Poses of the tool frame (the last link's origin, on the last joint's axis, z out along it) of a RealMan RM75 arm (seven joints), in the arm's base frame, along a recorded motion.
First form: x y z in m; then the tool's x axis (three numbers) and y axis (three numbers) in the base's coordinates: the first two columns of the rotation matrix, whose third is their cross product.
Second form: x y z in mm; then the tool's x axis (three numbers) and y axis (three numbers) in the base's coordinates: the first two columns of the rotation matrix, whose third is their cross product. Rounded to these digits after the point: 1 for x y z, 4 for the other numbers.
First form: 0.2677 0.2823 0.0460 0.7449 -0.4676 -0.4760 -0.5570 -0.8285 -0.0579
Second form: 267.7 282.3 46.0 0.7449 -0.4676 -0.4760 -0.5570 -0.8285 -0.0579
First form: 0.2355 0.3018 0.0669 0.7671 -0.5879 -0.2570 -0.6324 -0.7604 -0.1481
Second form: 235.5 301.8 66.9 0.7671 -0.5879 -0.2570 -0.6324 -0.7604 -0.1481
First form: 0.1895 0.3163 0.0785 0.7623 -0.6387 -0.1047 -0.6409 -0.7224 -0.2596
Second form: 189.5 316.3 78.5 0.7623 -0.6387 -0.1047 -0.6409 -0.7224 -0.2596
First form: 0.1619 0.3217 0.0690 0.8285 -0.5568 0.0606 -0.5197 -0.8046 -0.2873
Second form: 161.9 321.7 69.0 0.8285 -0.5568 0.0606 -0.5197 -0.8046 -0.2873
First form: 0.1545 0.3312 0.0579 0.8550 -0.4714 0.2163 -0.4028 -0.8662 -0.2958
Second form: 154.5 331.2 57.9 0.8550 -0.4714 0.2163 -0.4028 -0.8662 -0.2958
